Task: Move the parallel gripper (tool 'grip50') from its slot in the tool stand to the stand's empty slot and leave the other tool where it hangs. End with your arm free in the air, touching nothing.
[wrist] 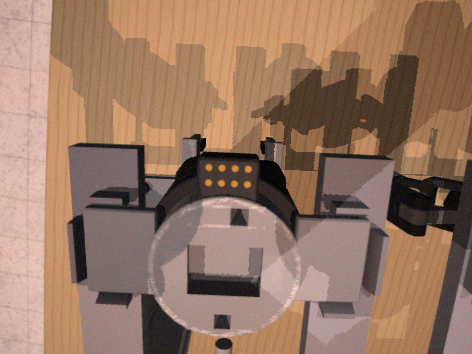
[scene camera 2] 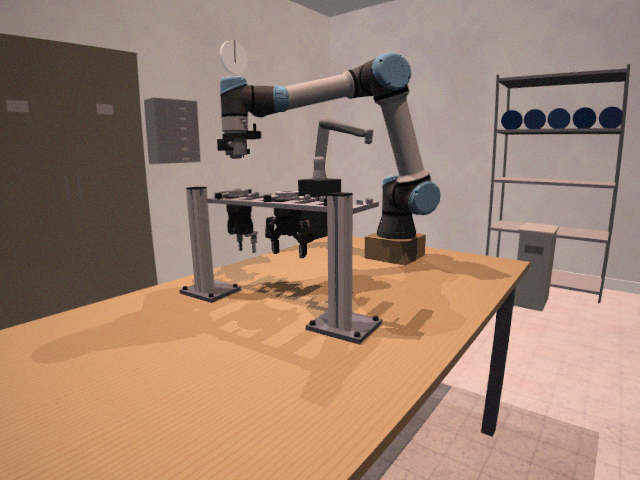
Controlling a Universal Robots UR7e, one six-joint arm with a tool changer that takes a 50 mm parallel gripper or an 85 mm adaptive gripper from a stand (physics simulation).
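Places are measured from the arm's base along level axes (x ahead, y right, z down), in metres.
Pixels of known places: arm's base, origin of its link: (scene camera 2: 396,235).
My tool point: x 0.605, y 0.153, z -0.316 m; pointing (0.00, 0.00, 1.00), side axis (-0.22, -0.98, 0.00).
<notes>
Ahead of a thing's pixels: the offset from my tool point to its top centre. "pt": to the spot under its first point. Level surfaces: height alone.
The parallel gripper (scene camera 2: 247,249) (wrist: 232,145) hangs upright in the left end slot of the tool stand (scene camera 2: 263,204) (wrist: 107,172), its two fingers apart. Its round, pale coupling plate {pt dx -0.002, dy -0.023, dz +0.102 m} (wrist: 280,280) faces up in the wrist view, side tabs resting over the slot's two arms. My arm's bare tool changer (scene camera 2: 236,146) carries no tool and is in the air above that slot, with a clear gap. The adaptive gripper (scene camera 2: 288,253) hangs in the middle slot; part of it shows at the right in the wrist view. The right slot, with small blocks {pt dx -0.083, dy -0.420, dz +0.111 m} (scene camera 2: 368,200) on its plate, holds no tool and is partly hidden by a post.
The stand's near post {pt dx +0.040, dy -0.440, dz +0.223 m} (scene camera 2: 339,258) and left post {pt dx +0.134, dy +0.000, dz +0.225 m} (scene camera 2: 200,237) rise from base plates on the wooden table {dz +0.402 m} (scene camera 2: 206,413). My arm's base stands on a wooden block (scene camera 2: 395,248) behind the stand. A second, grey arm (scene camera 2: 323,142) stands further back.
</notes>
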